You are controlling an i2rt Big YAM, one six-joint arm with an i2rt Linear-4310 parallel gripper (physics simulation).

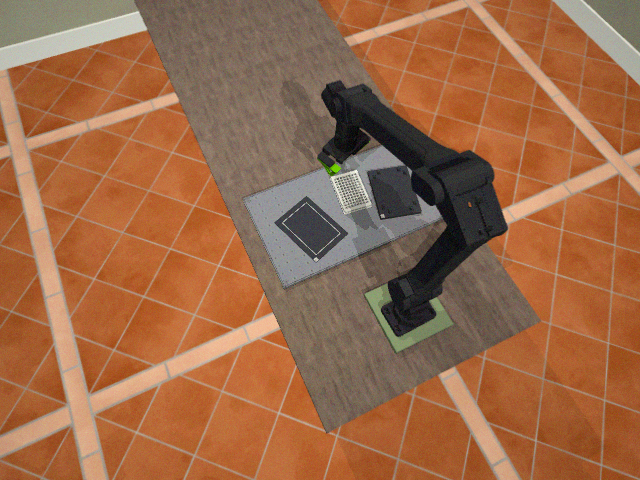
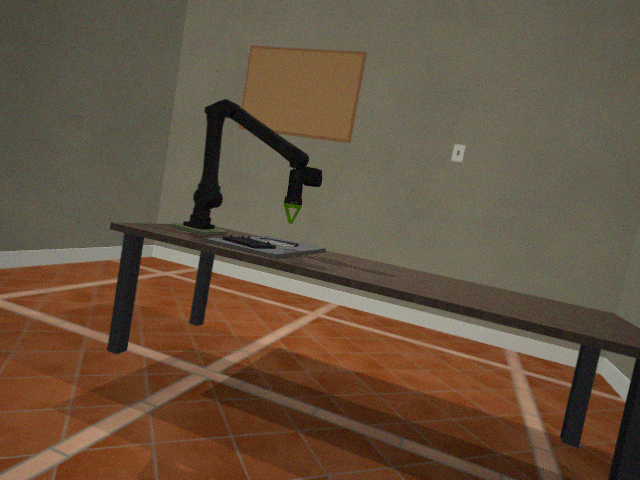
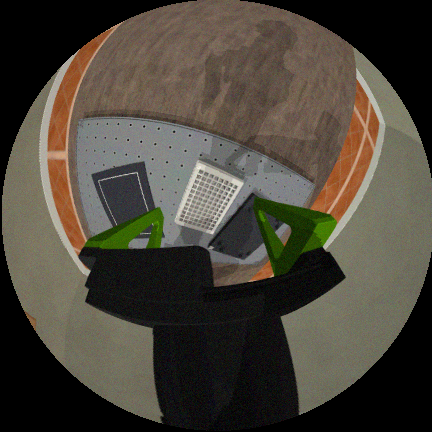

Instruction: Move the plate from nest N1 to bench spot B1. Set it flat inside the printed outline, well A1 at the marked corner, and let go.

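Frame: origin at the arm's base, x back, y right, z up, level; metres.
Where they show: gripper, fingertip midpoint: [image 1: 341, 163] [image 2: 290, 222] [image 3: 207, 206]; arm's base at its link origin: [image 1: 407, 313] [image 2: 199, 227].
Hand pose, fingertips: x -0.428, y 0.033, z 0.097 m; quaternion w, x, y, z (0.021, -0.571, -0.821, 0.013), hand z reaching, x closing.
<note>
Things, the pixels of their top centre, and the offset from my fingertips. "spot": a spot on its surface instead. Level surfaces: height alone.
- white plate at its top centre: [image 3: 206, 203] [image 1: 350, 190] [image 2: 275, 242] dx +0.044, dy +0.014, dz -0.087 m
- dark nest N1 at its top centre: [image 3: 249, 237] [image 1: 394, 189] [image 2: 250, 238] dx +0.101, dy +0.128, dz -0.079 m
- Bench spot B1 at a spot on its surface: [image 3: 121, 196] [image 1: 304, 222] spot: dx +0.069, dy -0.151, dz -0.099 m
- grey board at a spot on its surface: [image 3: 107, 137] spot: dx -0.040, dy -0.184, dz -0.101 m
- long brown table at its surface level: dz -0.114 m
The white plate [image 1: 351, 192] [image 3: 210, 198], with a grid of wells, lies on the grey perforated board between the two dark pieces, off both. The dark nest N1 [image 1: 392, 188] [image 2: 249, 241] [image 3: 239, 234] has raised corner posts and holds no plate. Bench spot B1 [image 1: 310, 228] [image 3: 121, 196] is a dark pad with a thin white outline and a small white corner mark; no plate is on it. Which plate corner is A1 cannot be told. My gripper [image 1: 330, 168] [image 2: 291, 221] [image 3: 207, 206], with green fingers, is open and empty. It hangs above the board near the plate's far end.
The grey board [image 1: 266, 255] [image 2: 311, 249] [image 3: 107, 137] lies on the long brown table [image 1: 206, 67] [image 2: 439, 294] [image 3: 165, 65]. My arm stands on a green base mat [image 1: 403, 343] [image 2: 219, 231] and arches high past the nest side of the board.
</note>
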